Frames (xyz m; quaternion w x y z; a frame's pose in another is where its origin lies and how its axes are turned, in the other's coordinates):
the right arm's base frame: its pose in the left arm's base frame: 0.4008 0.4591 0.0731 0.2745 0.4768 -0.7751 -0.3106
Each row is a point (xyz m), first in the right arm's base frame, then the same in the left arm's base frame.
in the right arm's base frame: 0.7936 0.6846 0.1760
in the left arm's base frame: -0.4287 0.0170 0.5691
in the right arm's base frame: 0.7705 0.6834 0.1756
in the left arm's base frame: -0.4186 0.0375 0.5655
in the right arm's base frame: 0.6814 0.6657 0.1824
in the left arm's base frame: -0.3783 0.1139 0.5363
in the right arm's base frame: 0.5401 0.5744 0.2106
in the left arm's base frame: -0.2910 0.2164 0.4317
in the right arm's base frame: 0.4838 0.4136 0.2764
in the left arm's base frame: -0.2248 0.2254 0.2617
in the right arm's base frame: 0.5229 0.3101 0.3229
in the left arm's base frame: -0.2149 0.1636 0.1593
